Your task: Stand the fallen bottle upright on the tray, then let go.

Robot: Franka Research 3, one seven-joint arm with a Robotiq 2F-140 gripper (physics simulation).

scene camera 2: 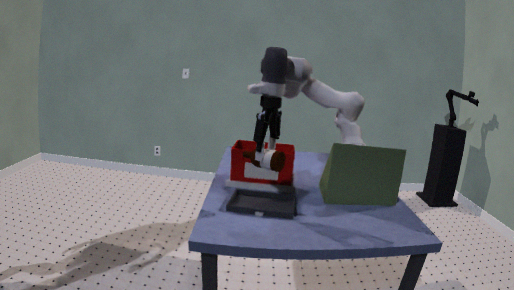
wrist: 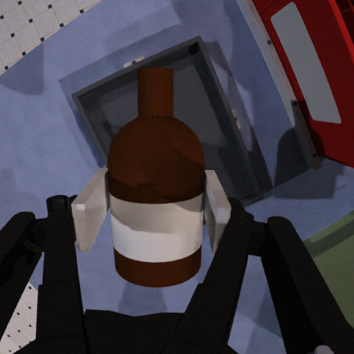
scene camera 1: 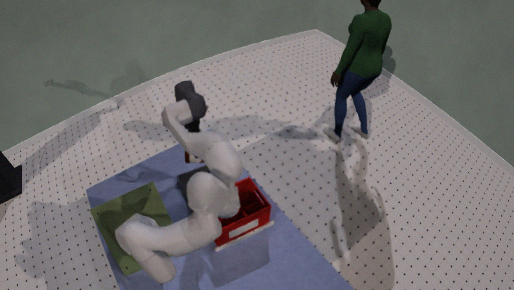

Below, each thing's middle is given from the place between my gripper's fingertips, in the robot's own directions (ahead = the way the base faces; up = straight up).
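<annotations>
Brown bottle (wrist: pixel 155 164) seen, right at my hand.
</annotations>
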